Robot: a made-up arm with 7 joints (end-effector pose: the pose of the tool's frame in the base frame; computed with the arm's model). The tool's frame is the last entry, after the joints. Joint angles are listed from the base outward.
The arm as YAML. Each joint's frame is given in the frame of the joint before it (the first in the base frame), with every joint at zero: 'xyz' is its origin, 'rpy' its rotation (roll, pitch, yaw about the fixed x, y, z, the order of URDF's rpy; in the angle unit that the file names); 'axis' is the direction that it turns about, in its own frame. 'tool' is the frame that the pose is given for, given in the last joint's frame.
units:
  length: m
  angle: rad
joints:
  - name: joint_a
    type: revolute
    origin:
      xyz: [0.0, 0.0, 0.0]
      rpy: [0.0, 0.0, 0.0]
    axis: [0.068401, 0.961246, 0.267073]
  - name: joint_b
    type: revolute
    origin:
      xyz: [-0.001, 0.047, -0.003]
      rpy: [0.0, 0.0, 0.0]
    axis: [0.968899, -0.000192, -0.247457]
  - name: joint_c
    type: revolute
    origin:
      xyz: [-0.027, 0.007, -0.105]
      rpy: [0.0, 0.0, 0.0]
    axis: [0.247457, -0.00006, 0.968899]
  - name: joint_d
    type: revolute
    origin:
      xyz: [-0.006, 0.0, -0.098]
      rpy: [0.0, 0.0, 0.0]
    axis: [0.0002, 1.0, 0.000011]
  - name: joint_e
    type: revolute
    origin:
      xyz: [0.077, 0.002, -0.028]
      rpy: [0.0, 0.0, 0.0]
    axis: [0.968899, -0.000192, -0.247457]
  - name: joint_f
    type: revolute
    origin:
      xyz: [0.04, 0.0, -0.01]
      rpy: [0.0, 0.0, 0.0]
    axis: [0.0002, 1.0, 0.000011]
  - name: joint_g
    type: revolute
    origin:
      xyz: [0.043, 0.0, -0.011]
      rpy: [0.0, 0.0, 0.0]
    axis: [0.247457, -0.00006, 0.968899]
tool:
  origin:
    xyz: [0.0, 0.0, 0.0]
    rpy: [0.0, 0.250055, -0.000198]
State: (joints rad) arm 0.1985 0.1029 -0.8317 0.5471 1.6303 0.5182 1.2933
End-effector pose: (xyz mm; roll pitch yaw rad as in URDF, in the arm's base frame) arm -21.3 -7.2 -327.6 1.7960 -0.3589 -0.5714
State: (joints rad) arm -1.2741 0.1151 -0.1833 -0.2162 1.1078 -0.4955 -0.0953
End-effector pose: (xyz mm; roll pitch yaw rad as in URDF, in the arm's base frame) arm 235.5 -54.2 42.9 2.3441 -0.7167 -1.5887
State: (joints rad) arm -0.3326 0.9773 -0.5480 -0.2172 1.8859 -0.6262 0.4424
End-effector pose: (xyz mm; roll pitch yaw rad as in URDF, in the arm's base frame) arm 164.2 127.1 -185.2 2.3113 0.5133 -1.3470
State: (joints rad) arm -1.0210 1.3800 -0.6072 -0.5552 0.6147 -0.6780 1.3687
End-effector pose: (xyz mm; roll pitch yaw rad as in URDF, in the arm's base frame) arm 185.4 93.1 0.7 2.4967 -0.8389 -2.4373
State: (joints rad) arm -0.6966 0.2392 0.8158 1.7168 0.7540 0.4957 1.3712
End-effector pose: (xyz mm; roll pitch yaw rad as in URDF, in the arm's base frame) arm 139.2 111.8 -334.8 1.7335 0.0817 1.5337
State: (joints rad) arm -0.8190 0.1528 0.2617 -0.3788 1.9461 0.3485 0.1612
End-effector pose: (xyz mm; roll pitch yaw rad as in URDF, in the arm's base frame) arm 234.0 88.0 -31.2 1.4357 -1.1616 0.7090
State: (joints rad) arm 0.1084 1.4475 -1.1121 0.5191 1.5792 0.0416 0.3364
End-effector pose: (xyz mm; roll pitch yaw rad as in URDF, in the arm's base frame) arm -0.2 324.8 -184.7 -2.6250 1.4135 0.5796
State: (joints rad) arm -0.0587 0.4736 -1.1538 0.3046 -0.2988 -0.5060 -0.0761
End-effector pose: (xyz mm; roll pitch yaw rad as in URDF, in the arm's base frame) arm 22.4 21.3 -296.5 -0.2350 0.3022 -1.1438
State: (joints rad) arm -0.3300 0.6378 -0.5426 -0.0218 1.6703 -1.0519 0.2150
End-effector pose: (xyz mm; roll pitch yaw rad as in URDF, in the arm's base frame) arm 143.7 72.3 -231.5 1.6933 0.4916 -1.6634
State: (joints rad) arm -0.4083 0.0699 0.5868 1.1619 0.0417 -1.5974 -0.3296
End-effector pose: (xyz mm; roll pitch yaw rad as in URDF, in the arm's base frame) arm 138.5 114.1 -285.8 0.2091 -0.5564 0.0548
